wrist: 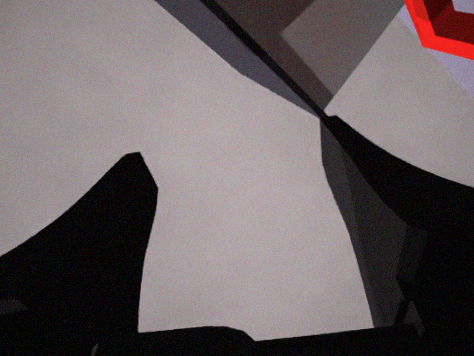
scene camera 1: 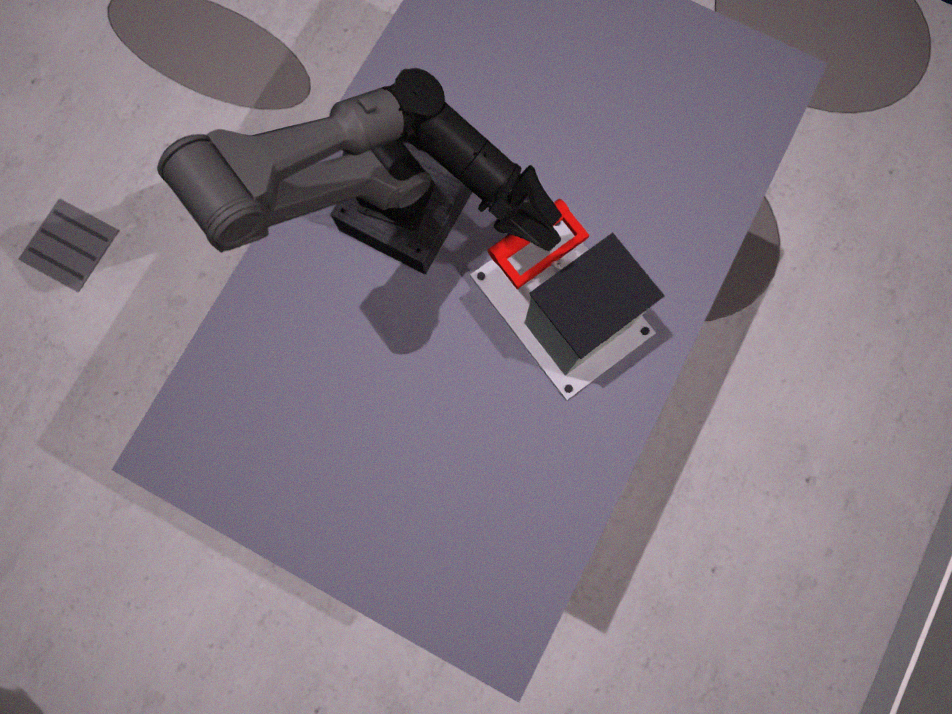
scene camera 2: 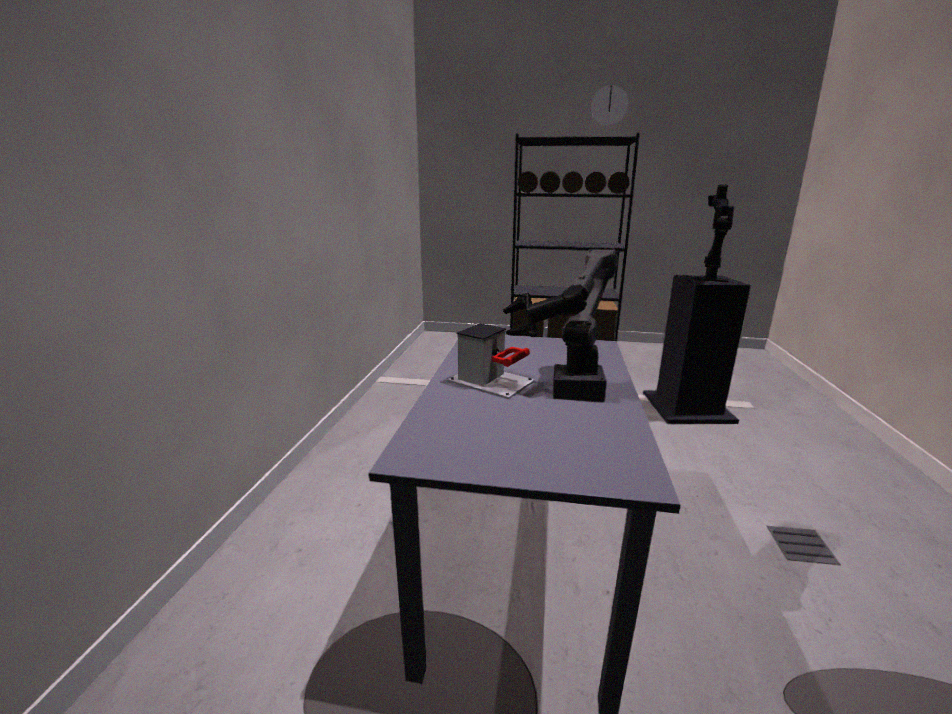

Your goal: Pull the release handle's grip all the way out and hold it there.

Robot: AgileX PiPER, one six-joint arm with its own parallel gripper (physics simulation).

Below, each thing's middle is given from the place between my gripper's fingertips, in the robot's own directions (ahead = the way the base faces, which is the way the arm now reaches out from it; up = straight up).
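Labels:
White base plate (scene camera 1: 512, 304): my hand 21 cm above it, 2 cm to the left of it, 4 cm short of it.

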